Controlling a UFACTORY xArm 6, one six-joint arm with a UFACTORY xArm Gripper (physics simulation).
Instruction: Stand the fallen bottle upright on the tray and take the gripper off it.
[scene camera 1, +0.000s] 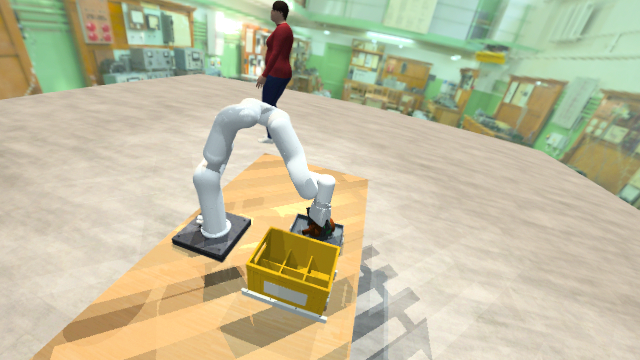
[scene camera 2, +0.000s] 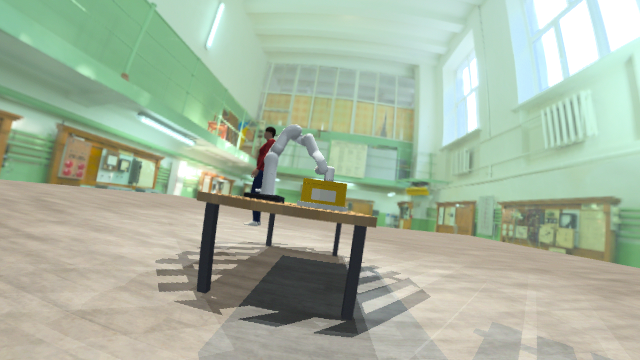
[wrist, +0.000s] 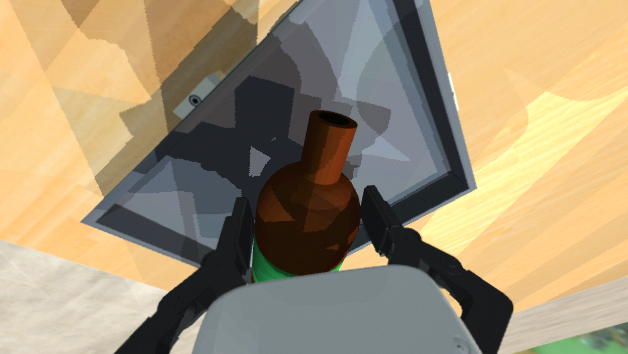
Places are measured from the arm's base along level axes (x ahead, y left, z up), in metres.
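Pixels of known places: gripper, fingertip midpoint: (scene camera 1: 315, 230) (wrist: 308, 204); arm's base, origin of the base link: (scene camera 1: 216, 228) (scene camera 2: 267, 195).
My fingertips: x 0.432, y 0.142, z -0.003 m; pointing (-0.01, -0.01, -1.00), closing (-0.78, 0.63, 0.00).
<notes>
Ahead of a thing's pixels: the offset from my fingertips to its top centre.
A brown bottle with a green label @[dx +0.006, dy +0.004, dz +0.046 m] (wrist: 307, 215) (scene camera 1: 312, 230) lies on its side in the grey tray; its neck points toward the top of the wrist view. Its base is hidden behind the gripper's body. The grey tray (wrist: 457, 182) (scene camera 1: 341, 240) has a low dark rim. My gripper (wrist: 308, 204) is open, with one black finger on each side of the bottle's body near the shoulder; no grip on it shows. In scene camera 1 the gripper and arm partly cover the bottle. In scene camera 2 the bottle and tray do not show.
A yellow crate @[dx -0.039, dy -0.287, dz +0.141 m] (scene camera 1: 292, 277) (scene camera 2: 323, 192) with compartments stands close beside the tray, on the wooden table (scene camera 1: 200, 305) (scene camera 2: 240, 201). White bracket pieces run along the crate's foot. The arm's dark base plate (scene camera 1: 222, 250) is at the left. A person in red (scene camera 1: 280, 50) (scene camera 2: 262, 155) stands beyond the table.
</notes>
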